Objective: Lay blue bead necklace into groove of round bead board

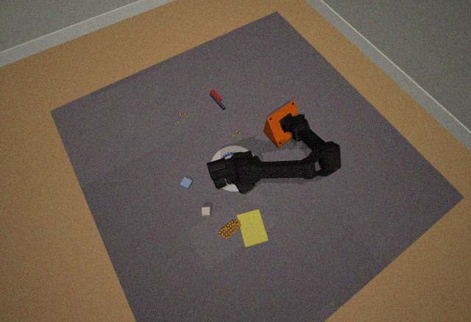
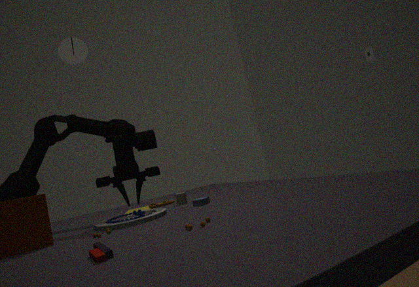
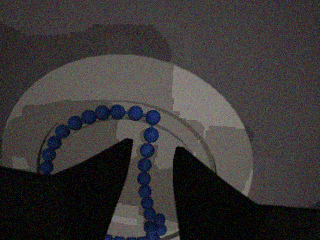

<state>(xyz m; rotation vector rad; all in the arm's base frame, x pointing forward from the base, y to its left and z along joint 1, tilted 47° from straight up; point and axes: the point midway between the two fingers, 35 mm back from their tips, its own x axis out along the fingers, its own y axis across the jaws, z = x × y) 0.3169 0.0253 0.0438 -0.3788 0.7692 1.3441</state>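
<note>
My gripper tip is now 3 cm past the round white bead board, 5 cm to the left of it and 3 cm above it. The rest, counted from my gripper tip: cream cube 17 cm ahead, 3 cm to the left, 2 cm below; then yellow sheet 7 cm ahead, 18 cm to the left, 4 cm below; then light blue cube 16 cm ahead, 12 cm to the right, 3 cm below.
</note>
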